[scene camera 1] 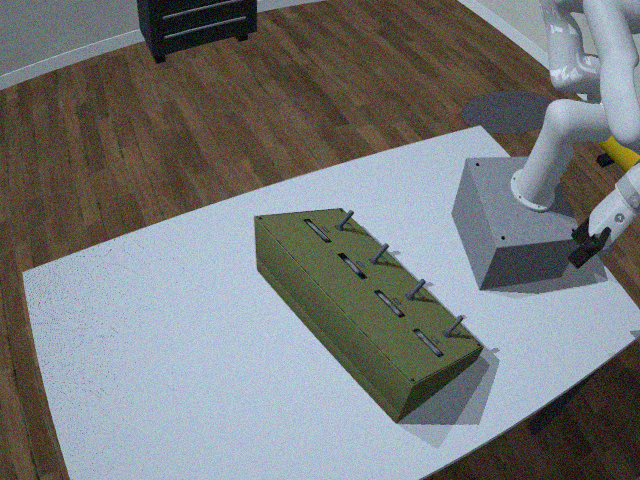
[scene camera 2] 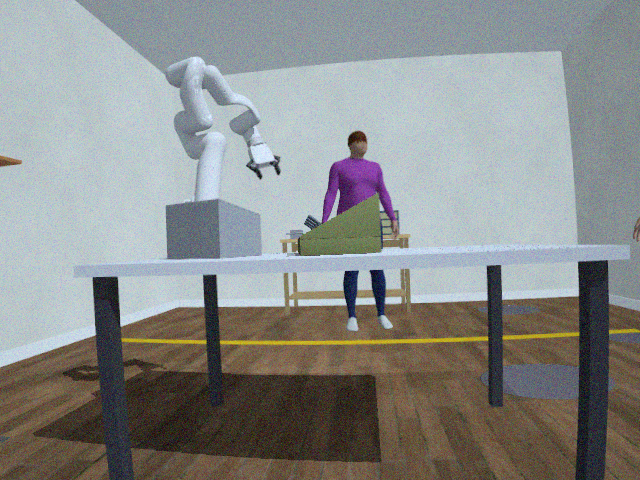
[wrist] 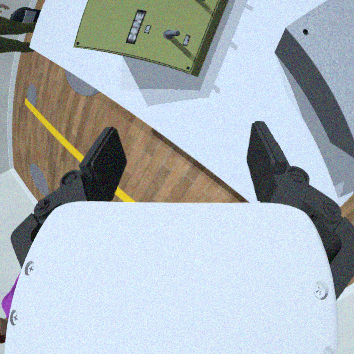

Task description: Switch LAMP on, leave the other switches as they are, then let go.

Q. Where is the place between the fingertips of the gripper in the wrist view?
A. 183, 140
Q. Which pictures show the gripper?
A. Scene camera 1, scene camera 2 and the wrist view: all of them.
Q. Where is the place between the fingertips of the gripper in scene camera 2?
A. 270, 175
